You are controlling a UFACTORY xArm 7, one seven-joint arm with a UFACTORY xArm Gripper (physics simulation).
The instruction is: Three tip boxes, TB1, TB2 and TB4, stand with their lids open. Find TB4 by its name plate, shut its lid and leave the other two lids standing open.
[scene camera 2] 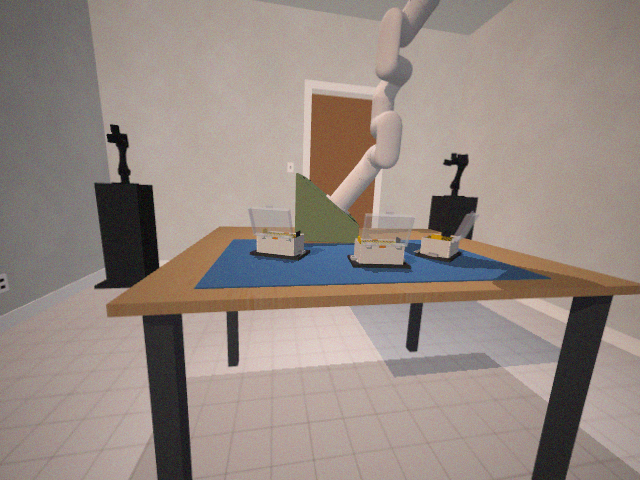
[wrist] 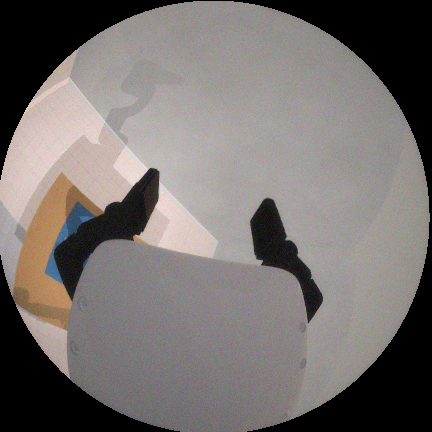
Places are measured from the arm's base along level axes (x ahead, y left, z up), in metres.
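Pixels of known places: gripper, fingertip midpoint: (wrist: 209, 195); arm's base at its link origin: (scene camera 2: 337, 205).
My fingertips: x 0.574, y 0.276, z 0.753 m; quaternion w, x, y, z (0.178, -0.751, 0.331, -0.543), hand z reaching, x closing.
Observation:
Ahead of a thing's pixels: the offset from my fingertips to its top centre. "spot": to the spot under its first point. Level surfaces: height alone.
Three white tip boxes with clear lids standing open are on a blue mat {dz -0.889 m} (scene camera 2: 320, 273) (wrist: 56, 265) in the scene view. The left box {dx -0.278, dy -0.523, dz -0.823 m} (scene camera 2: 279, 245) has its lid {spot: dx -0.196, dy -0.558, dz -0.780 m} (scene camera 2: 271, 221) upright at its back. The middle box {dx -0.164, dy -0.258, dz -0.823 m} (scene camera 2: 379, 254) has its lid (scene camera 2: 388, 227) upright at its back. The right box {dx -0.239, dy -0.013, dz -0.823 m} (scene camera 2: 436, 248) is turned, with its lid (scene camera 2: 466, 225) leaning to the right. The name plates are too small to read, so I cannot tell which is TB4. My gripper (wrist: 209, 195) is open and empty in the wrist view, facing a grey wall; it is out of frame in the scene view.
The boxes stand on black bases on a wooden table {dz -0.892 m} (scene camera 2: 155, 284) (wrist: 37, 240). A green wedge-shaped panel (scene camera 2: 320, 217) stands at the back of the table, before the arm's lower part. Two black pedestals (scene camera 2: 124, 232) (scene camera 2: 444, 211) with small black devices stand behind the table.

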